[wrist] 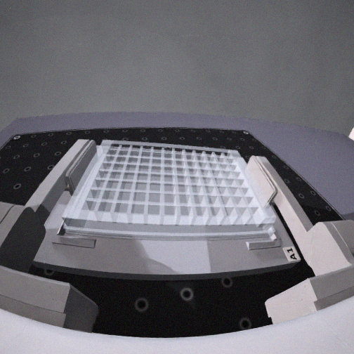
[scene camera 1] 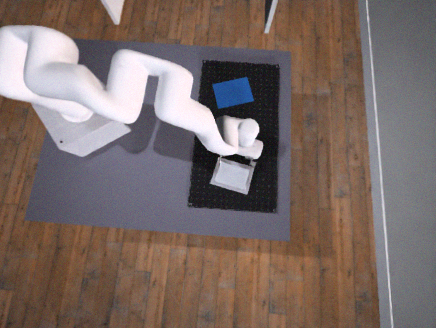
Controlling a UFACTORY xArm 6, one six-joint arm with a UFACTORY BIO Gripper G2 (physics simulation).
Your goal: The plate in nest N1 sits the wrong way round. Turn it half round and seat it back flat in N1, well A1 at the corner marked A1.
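The clear plate (scene camera 1: 233, 175) (wrist: 167, 187) with its grid of square wells is between the fingers of my gripper (scene camera 1: 236, 167) (wrist: 172, 175), which is shut on its two short sides. The plate looks level. It is over the grey nest (scene camera 1: 229, 189) (wrist: 150, 255), close to the nest's corner brackets and roughly in line with them. I cannot tell whether its underside touches the nest floor. The A1 label (wrist: 291, 253) is on the nest's near right corner in the wrist view. No well marking on the plate is readable, so its A1 corner cannot be told.
The nest stands on a black perforated board (scene camera 1: 240, 204) (wrist: 165, 320), which lies on a grey-purple mat (scene camera 1: 125, 200). A blue rectangle (scene camera 1: 233, 92) lies farther up the board in the scene view. The white arm (scene camera 1: 172, 100) reaches in from the left.
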